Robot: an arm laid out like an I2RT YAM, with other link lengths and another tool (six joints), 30 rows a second.
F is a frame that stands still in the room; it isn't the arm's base.
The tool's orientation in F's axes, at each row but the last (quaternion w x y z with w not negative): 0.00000 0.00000 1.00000 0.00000; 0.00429 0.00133 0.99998 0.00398; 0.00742 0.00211 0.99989 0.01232; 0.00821 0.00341 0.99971 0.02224; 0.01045 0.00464 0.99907 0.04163; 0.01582 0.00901 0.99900 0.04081; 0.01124 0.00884 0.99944 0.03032; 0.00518 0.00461 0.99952 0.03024; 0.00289 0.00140 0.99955 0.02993; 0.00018 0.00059 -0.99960 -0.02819
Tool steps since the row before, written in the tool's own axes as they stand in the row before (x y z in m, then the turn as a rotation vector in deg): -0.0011 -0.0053 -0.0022 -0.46 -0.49 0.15; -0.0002 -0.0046 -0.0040 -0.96 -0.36 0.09; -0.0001 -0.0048 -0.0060 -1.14 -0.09 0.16; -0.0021 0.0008 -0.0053 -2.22 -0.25 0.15; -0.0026 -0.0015 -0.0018 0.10 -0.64 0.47; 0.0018 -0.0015 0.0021 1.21 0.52 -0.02; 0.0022 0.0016 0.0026 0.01 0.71 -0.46; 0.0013 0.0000 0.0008 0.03 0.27 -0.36; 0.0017 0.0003 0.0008 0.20 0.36 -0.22; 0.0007 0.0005 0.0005 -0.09 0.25 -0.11
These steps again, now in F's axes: 0.0011 -0.0053 0.0022 0.46 -0.49 -0.15; 0.0002 -0.0046 0.0040 0.96 -0.36 -0.08; 0.0000 -0.0049 0.0059 1.14 -0.09 -0.15; 0.0020 0.0005 0.0054 2.22 -0.26 -0.12; 0.0025 -0.0017 0.0017 -0.10 -0.60 -0.52; -0.0018 -0.0013 -0.0023 -1.20 0.54 0.03; -0.0021 0.0018 -0.0025 -0.01 0.68 0.50; -0.0013 0.0001 -0.0008 -0.03 0.25 0.38; -0.0017 0.0004 -0.0008 -0.20 0.35 0.24; -0.0007 0.0005 -0.0005 0.09 0.24 0.12
